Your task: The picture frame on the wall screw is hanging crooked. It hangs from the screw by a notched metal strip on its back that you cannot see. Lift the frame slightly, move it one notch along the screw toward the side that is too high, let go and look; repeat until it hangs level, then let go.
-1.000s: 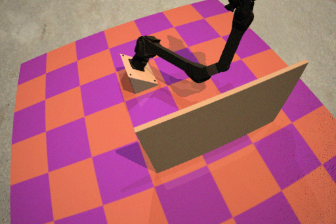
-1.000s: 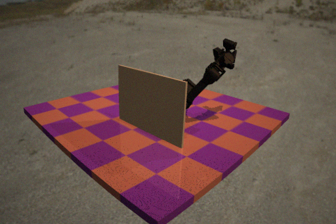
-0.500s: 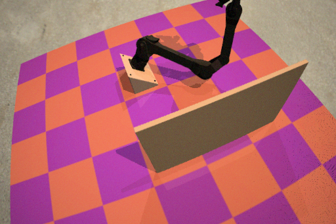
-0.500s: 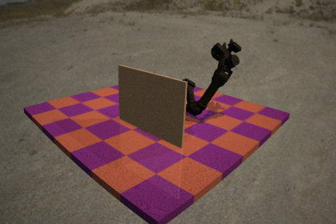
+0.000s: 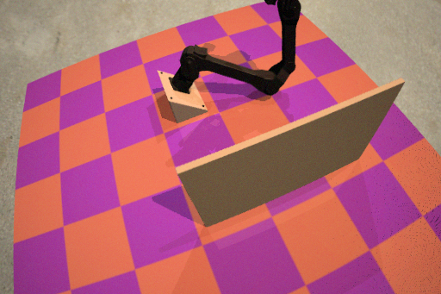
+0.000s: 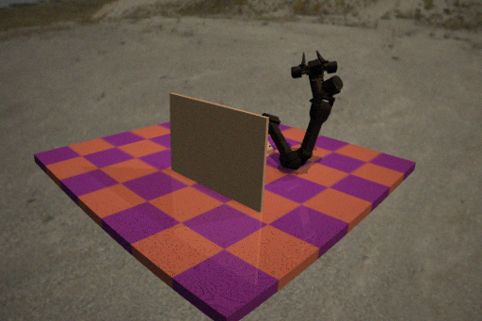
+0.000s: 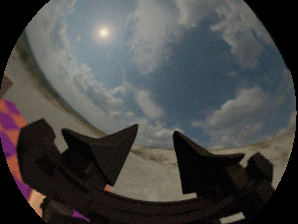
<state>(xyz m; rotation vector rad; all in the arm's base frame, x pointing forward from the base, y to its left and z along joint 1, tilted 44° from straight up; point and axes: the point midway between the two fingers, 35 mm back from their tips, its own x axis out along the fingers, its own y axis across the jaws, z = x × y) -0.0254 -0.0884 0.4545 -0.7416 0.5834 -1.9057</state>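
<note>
Right now the picture frame is 450 mm ahead of my gripper tip, 90 mm to the right of it and 320 mm below it. The rest, counted from my gripper tip: wall panel: 460 mm ahead, 90 mm to the right, 330 mm below.
</note>
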